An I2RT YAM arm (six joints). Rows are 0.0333 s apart.
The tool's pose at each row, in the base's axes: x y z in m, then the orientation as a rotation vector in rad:
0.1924 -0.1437 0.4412 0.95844 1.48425 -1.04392
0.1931 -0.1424 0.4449 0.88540 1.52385 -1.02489
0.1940 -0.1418 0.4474 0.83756 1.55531 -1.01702
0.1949 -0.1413 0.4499 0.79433 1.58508 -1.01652
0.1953 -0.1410 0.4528 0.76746 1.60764 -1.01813
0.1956 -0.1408 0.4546 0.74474 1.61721 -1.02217
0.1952 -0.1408 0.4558 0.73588 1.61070 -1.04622
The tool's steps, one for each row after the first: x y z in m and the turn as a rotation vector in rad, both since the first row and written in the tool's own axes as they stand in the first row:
-0.0037 0.0006 -0.0013 -0.05943 -0.00856 -0.03887
-0.0063 0.0013 -0.0019 -0.09580 -0.00987 -0.07061
-0.0089 0.0020 -0.0023 -0.12414 -0.01033 -0.10419
-0.0118 0.0021 -0.0027 -0.14084 -0.00752 -0.12853
-0.0136 0.0022 -0.0030 -0.15177 -0.01250 -0.14555
-0.0147 0.0017 -0.0032 -0.13971 -0.02498 -0.15936

